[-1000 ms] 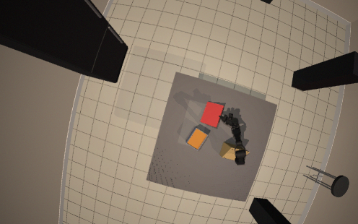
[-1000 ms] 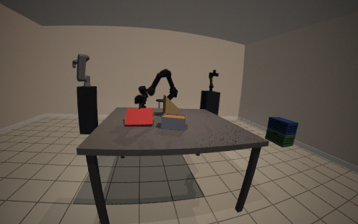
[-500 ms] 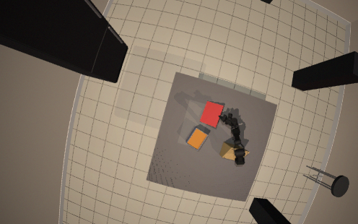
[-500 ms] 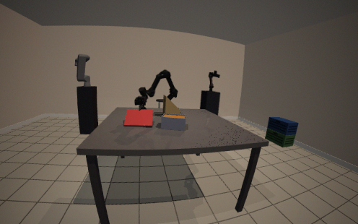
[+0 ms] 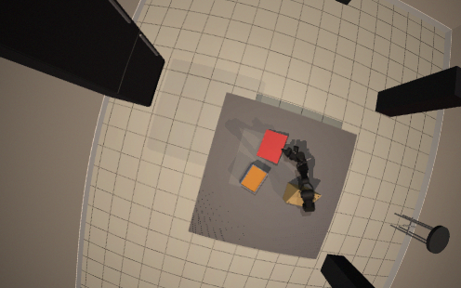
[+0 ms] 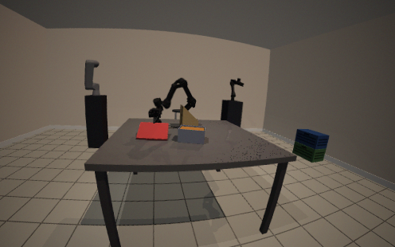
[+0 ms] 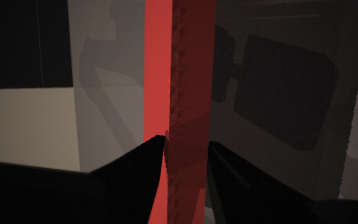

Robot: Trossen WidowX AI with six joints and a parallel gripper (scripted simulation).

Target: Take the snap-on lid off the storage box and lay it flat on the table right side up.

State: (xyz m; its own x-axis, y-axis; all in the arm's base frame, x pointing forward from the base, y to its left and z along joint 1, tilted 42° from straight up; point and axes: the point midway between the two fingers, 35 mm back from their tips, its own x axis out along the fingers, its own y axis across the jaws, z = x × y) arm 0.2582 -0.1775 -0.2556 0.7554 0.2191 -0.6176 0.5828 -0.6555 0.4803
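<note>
The red lid lies 80 mm ahead of my gripper tip, 30 mm below it and 10 mm to the right of it. From my gripper tip the other things lie so: storage box 290 mm to the left, 160 mm ahead, 40 mm below.
</note>
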